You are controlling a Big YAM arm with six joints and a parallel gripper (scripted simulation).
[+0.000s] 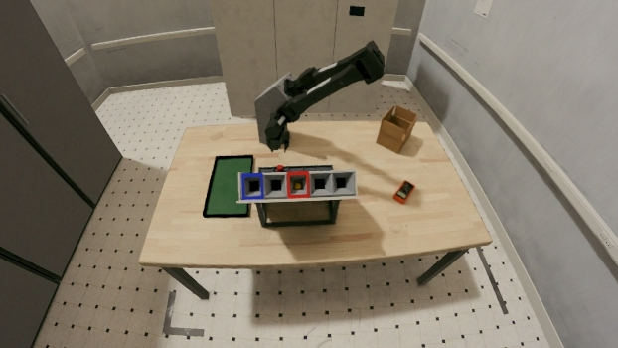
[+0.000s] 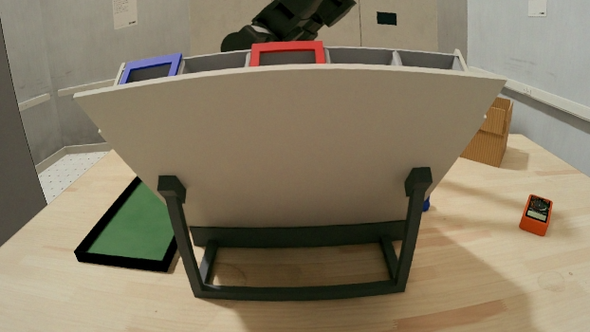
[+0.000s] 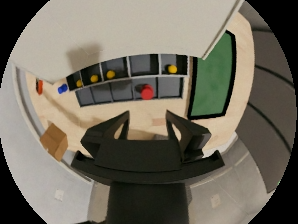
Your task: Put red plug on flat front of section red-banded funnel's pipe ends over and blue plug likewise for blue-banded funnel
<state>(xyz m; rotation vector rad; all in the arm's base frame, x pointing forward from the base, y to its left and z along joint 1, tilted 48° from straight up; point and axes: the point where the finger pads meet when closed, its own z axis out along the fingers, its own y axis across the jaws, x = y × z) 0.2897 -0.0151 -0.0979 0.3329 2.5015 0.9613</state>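
Right now the blue plug is 6 cm ahead of my hand, 34 cm to the left of it and 14 cm below it. Also, from my hand: red plug (1 cm behind, 13 cm below); pale cover (19 cm ahead, 8 cm to the left, 5 cm above); green tray (6 cm ahead, 25 cm to the right, 15 cm below).
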